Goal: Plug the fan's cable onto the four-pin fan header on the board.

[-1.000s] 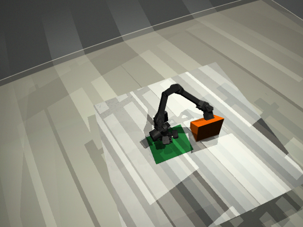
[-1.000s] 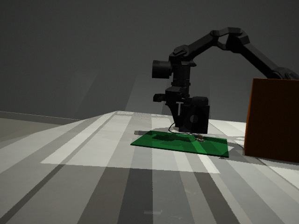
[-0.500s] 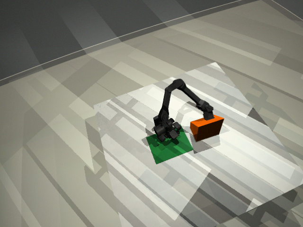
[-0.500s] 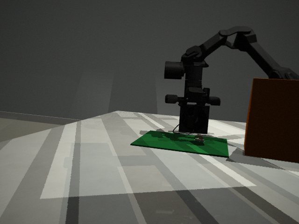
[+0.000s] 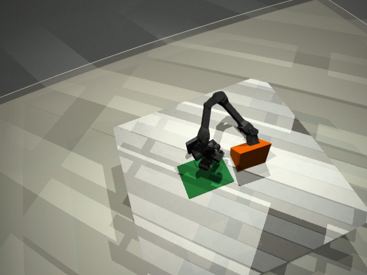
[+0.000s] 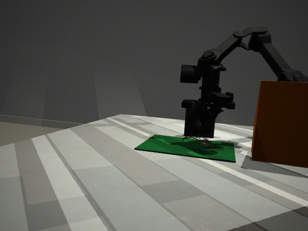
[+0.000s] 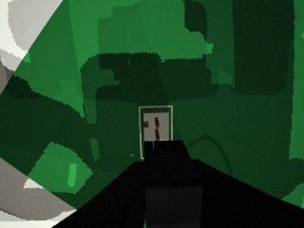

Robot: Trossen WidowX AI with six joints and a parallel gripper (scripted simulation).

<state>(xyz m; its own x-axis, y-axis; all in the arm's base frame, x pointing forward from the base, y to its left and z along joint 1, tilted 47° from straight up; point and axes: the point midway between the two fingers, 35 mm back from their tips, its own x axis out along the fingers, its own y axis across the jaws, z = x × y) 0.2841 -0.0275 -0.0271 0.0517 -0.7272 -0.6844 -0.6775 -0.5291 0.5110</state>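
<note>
Now: the four-pin fan header 60 mm below my gripper tip. The rest, counted from my gripper tip: green board (50 mm ahead, 40 mm to the left, 70 mm below); then black fan plug (10 mm above).
</note>
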